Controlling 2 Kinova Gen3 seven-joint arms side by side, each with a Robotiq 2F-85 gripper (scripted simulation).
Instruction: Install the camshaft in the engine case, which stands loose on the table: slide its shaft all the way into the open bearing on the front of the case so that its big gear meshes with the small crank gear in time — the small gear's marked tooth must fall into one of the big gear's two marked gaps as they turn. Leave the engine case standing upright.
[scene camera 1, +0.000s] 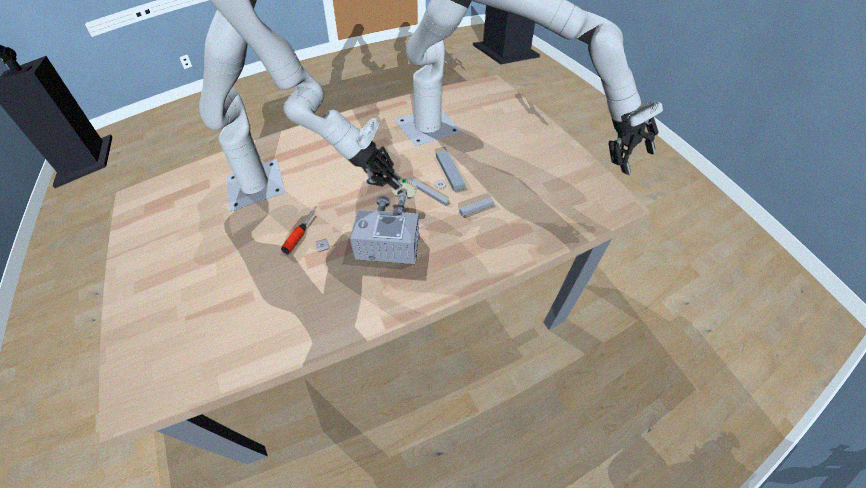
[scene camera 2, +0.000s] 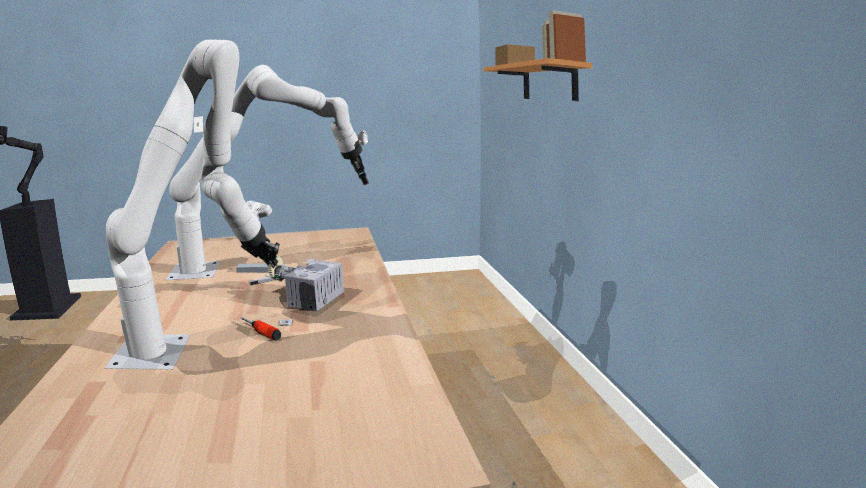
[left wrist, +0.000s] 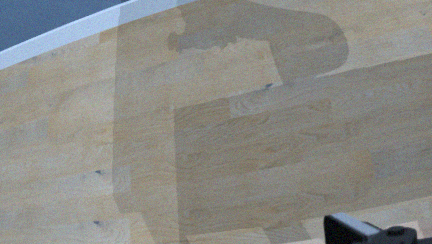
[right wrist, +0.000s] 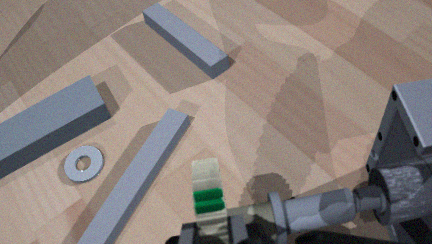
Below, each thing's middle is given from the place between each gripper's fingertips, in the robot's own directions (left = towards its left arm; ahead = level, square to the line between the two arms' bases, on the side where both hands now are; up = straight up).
I see my right gripper (scene camera 1: 400, 185) 140 mm to the right of the washer (right wrist: 91, 152), 90 mm above it and 20 mm past it. From my right hand the other things lie so: short bar (right wrist: 210, 59) (190 mm to the left, 110 mm ahead, 80 mm below).
Right now the short bar is 32 cm to the right of my left hand (scene camera 1: 639, 163), 22 cm below it and 22 cm behind it. Round my left hand: washer 36 cm to the right, 34 cm behind, 23 cm below.
